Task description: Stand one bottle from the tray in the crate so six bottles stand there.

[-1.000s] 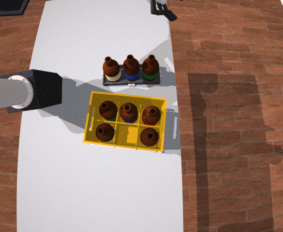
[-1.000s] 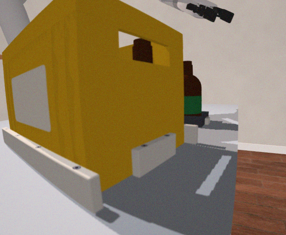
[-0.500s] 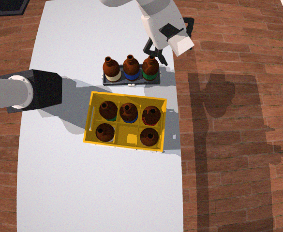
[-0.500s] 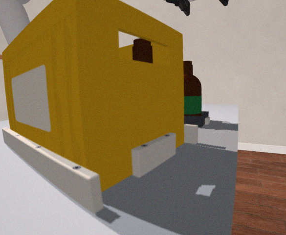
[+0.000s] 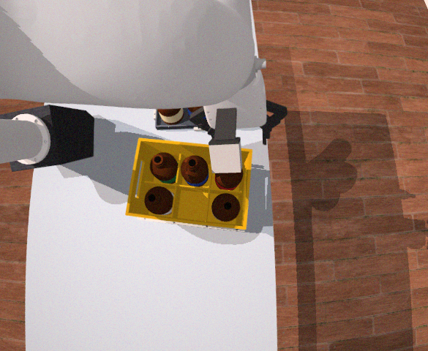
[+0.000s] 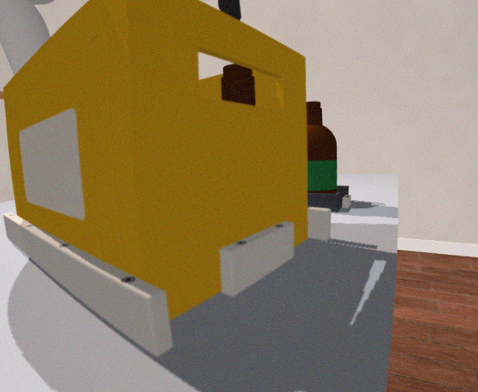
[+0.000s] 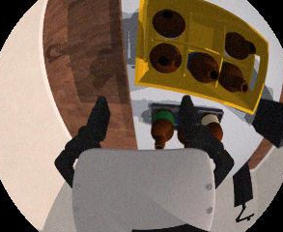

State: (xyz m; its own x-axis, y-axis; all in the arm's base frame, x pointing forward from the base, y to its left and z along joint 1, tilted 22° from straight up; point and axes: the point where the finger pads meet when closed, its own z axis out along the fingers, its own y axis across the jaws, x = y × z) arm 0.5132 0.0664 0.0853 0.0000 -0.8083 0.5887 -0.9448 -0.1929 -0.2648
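My gripper is now 3 cm past the green-label bottle, 18 cm to the right of it and 17 cm above it. From my hand the other things lie so: crate: 10 cm behind, 9 cm to the right, 17 cm below; cream-labelled bottle: 20 cm behind, 15 cm to the left, 17 cm below; dark tray: 12 cm behind, 16 cm to the left, 24 cm below.
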